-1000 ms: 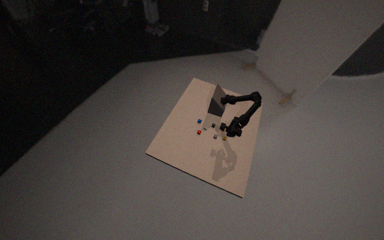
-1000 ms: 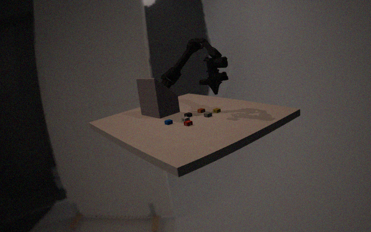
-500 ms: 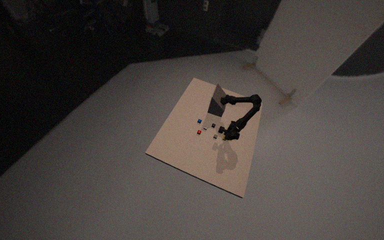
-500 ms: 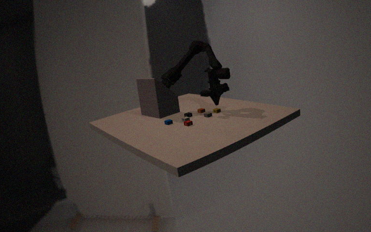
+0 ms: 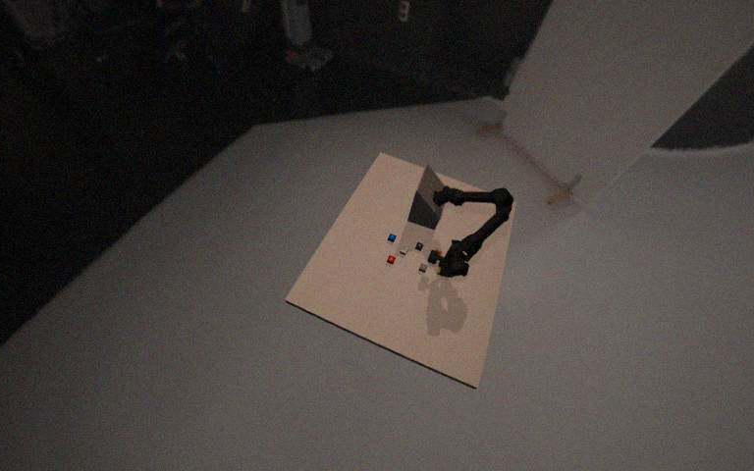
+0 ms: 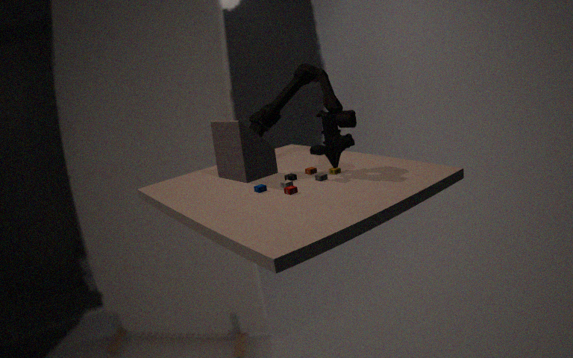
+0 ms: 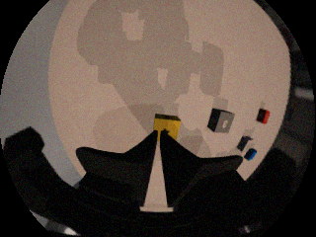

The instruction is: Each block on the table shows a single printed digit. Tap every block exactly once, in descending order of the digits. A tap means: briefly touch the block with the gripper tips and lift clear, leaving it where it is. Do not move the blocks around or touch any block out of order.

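The yellow block lies 10 mm to the right of my gripper tip and 10 mm below it. Also, from my gripper tip: black block (140 mm to the right, 110 mm behind, 10 mm below); then grey block (100 mm to the right, 10 mm below, 10 mm ahead); then orange block (90 mm behind, 40 mm to the right, 10 mm below).
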